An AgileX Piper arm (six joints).
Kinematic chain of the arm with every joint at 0, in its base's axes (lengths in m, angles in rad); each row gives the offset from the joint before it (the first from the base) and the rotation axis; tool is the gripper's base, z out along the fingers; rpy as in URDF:
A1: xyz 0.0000 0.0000 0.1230 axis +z
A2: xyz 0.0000 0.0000 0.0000 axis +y
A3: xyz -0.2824 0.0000 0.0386 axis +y
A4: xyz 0.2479 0.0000 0.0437 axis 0.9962 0 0.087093
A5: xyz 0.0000 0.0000 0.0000 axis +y
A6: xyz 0.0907 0.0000 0.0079 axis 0.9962 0 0.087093
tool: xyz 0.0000 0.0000 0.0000 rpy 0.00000 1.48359 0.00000
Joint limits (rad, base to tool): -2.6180..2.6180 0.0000..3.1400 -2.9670..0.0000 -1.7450..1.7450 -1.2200..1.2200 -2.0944..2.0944
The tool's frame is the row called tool.
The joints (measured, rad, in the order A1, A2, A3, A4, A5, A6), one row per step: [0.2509 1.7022 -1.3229 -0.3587 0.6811 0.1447]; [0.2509 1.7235 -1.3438 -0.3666 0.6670 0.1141]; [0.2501 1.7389 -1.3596 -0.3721 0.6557 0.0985]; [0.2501 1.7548 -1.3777 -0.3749 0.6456 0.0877]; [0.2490 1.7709 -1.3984 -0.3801 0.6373 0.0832]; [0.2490 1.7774 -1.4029 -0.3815 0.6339 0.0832]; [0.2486 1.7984 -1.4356 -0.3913 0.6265 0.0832]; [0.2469 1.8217 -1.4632 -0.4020 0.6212 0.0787]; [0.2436 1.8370 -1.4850 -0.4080 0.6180 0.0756]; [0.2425 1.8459 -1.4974 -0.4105 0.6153 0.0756]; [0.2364 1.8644 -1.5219 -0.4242 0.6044 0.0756]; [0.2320 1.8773 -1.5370 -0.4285 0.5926 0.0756]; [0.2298 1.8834 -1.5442 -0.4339 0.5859 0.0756]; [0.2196 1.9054 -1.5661 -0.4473 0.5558 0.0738]
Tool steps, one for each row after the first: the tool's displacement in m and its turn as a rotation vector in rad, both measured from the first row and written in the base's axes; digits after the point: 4 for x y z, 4 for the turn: [0.0067 0.0016 -0.0010 -0.0216 -0.0117 0.0311]; [0.0117 0.0026 -0.0015 -0.0327 -0.0223 0.0478]; [0.0168 0.0041 -0.0017 -0.0384 -0.0333 0.0603]; [0.0222 0.0049 -0.0012 -0.0426 -0.0460 0.0669]; [0.0239 0.0054 -0.0023 -0.0432 -0.0474 0.0685]; [0.0314 0.0068 -0.0002 -0.0476 -0.0674 0.0731]; [0.0385 0.0075 -0.0008 -0.0580 -0.0782 0.0797]; [0.0437 0.0072 -0.0002 -0.0635 -0.0884 0.0814]; [0.0466 0.0074 0.0000 -0.0643 -0.0947 0.0818]; [0.0532 0.0060 0.0006 -0.0730 -0.1128 0.0833]; [0.0578 0.0054 0.0004 -0.0733 -0.1261 0.0842]; [0.0601 0.0049 0.0005 -0.0763 -0.1341 0.0859]; [0.0682 0.0026 -0.0004 -0.0819 -0.1626 0.0920]
